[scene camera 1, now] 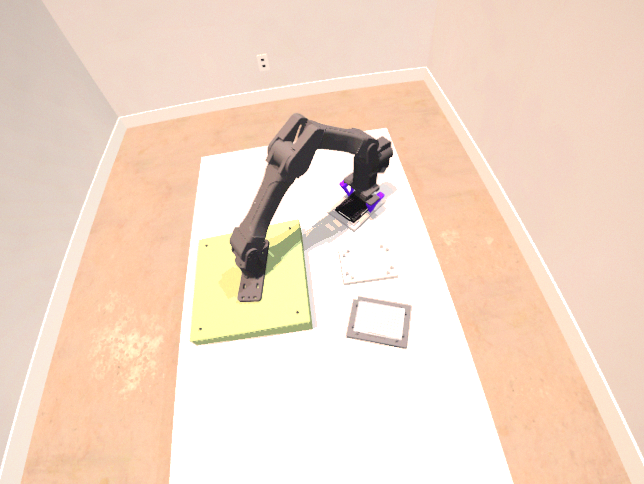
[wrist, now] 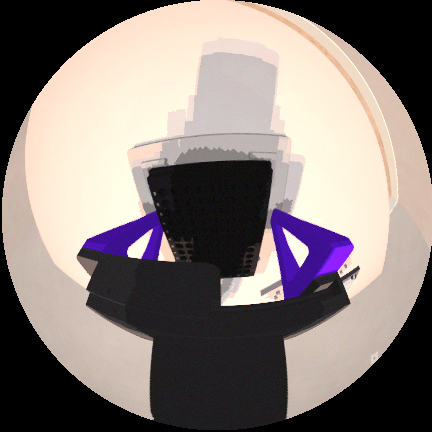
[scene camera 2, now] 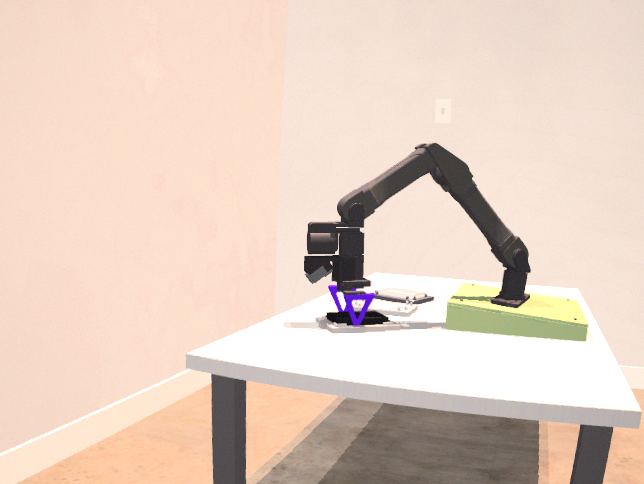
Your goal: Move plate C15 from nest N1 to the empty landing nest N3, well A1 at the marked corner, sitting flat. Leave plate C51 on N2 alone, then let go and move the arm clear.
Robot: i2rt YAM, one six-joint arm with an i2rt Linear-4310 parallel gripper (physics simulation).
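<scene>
A black well plate (scene camera 1: pixel 349 209) (scene camera 2: pixel 374 317) (wrist: pixel 215 192) lies on a pale nest (scene camera 1: pixel 355 226) (scene camera 2: pixel 343 328) (wrist: pixel 210 141) near the table's far end in scene camera 1. My gripper (scene camera 1: pixel 360 201) (scene camera 2: pixel 349 317) (wrist: pixel 217 214) is open and low over it, with one purple finger beside each long side and the tips about at plate height. An empty white nest (scene camera 1: pixel 367 265) with small raised corner posts is the middle one of the row. A white plate (scene camera 1: pixel 380 320) (scene camera 2: pixel 399 294) lies in a grey nest (scene camera 1: pixel 352 318) (scene camera 2: pixel 428 299). Plate labels and corner marks cannot be read.
The arm stands on a thick yellow-green base block (scene camera 1: pixel 281 296) (scene camera 2: pixel 510 326) beside the row of nests. The white table's (scene camera 1: pixel 322 405) (scene camera 2: pixel 416 377) long edge runs beyond the nests on the side away from the base. The arm passes above the table.
</scene>
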